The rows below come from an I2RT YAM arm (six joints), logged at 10 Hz.
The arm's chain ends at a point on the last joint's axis. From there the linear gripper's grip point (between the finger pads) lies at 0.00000 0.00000 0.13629 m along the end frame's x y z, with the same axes.
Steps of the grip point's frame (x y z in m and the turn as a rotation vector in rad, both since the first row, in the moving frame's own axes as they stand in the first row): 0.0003 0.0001 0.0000 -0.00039 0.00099 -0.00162; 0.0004 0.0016 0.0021 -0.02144 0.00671 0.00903; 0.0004 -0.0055 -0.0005 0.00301 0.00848 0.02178; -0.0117 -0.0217 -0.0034 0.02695 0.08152 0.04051
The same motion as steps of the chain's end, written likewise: 0.0002 0.0000 0.0000 -0.00039 0.00099 -0.00162; -0.0005 -0.0013 0.0021 -0.02144 0.00671 0.00903; -0.0008 -0.0051 -0.0005 0.00301 0.00848 0.02178; -0.0229 -0.0183 -0.0029 0.02695 0.08152 0.04051
